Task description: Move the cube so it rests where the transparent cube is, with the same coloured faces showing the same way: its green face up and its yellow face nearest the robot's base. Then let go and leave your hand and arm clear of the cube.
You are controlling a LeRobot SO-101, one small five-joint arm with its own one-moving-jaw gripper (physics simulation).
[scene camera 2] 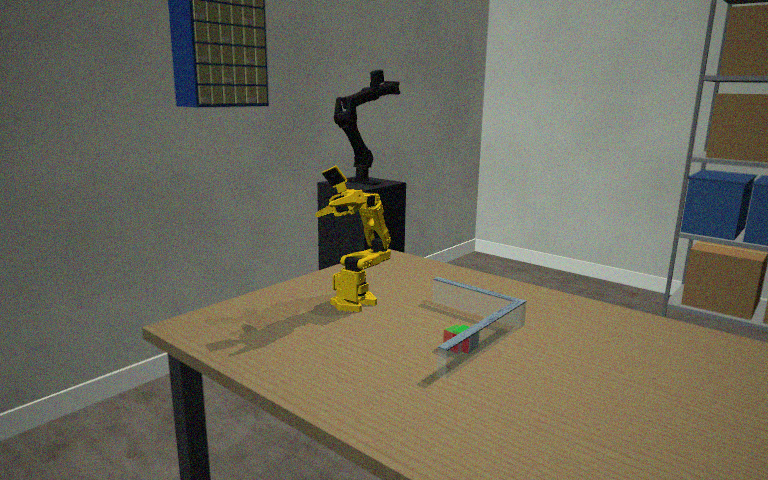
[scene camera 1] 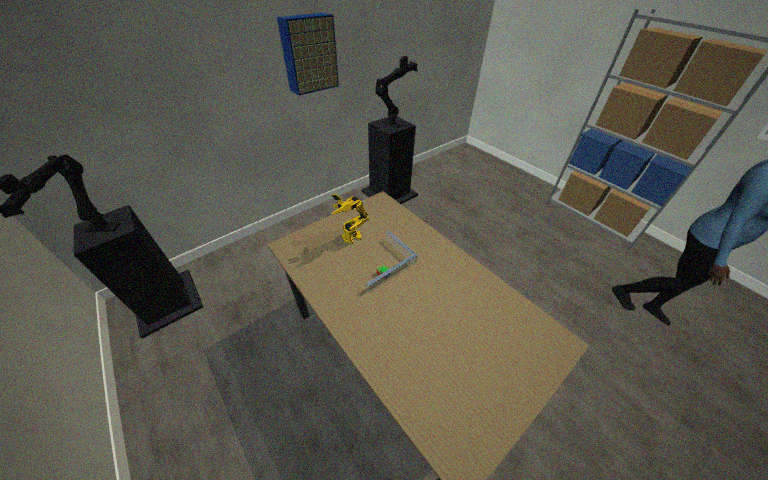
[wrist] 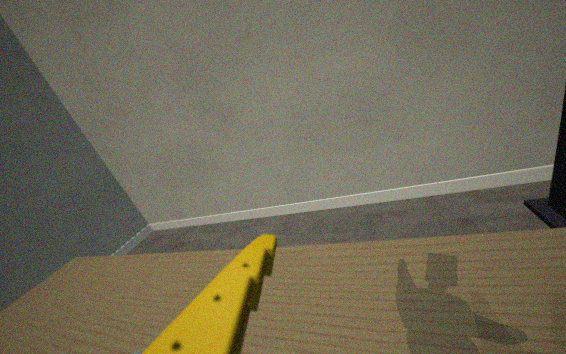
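Seen in the pictures: end effector, tool point: (scene camera 2: 330,204) (scene camera 1: 332,213) (wrist: 275,250); arm's base, origin of the base link: (scene camera 2: 360,305) (scene camera 1: 354,239).
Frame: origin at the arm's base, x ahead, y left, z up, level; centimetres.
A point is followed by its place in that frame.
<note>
The cube (scene camera 1: 382,270) (scene camera 2: 450,339) sits on the table beside the long panel of a low clear wall, on the robot's side. Its top is green and a red face shows in scene camera 2, partly through the panel. Its yellow face cannot be made out. I cannot tell the transparent cube apart from the solid one in either scene view. My gripper (scene camera 1: 334,209) @[y -12.7, x 2.7, z 27.4 cm] (scene camera 2: 324,212) is open and empty, raised high near the robot's base and pointing away from the cube. In the wrist view one notched yellow jaw (wrist: 220,305) @[y -10.3, x 2.7, z 28.3 cm] shows; the moving jaw is out of the picture.
The clear wall (scene camera 1: 403,264) @[y 6.3, x 35.2, z 5.7 cm] (scene camera 2: 481,325) @[y -2.4, x 34.6, z 6.0 cm] forms an L with blue-grey top edges, in front of the arm and past the cube. The table (scene camera 1: 453,339) @[y -1.5, x 77.4, z 0.0 cm] (scene camera 2: 566,396) @[y -6.6, x 54.5, z 0.0 cm] (wrist: 325,300) @[y -29.0, x 10.3, z 0.0 cm] carries the arm. Black arms on pedestals, a shelf rack and a person stand off the table.
</note>
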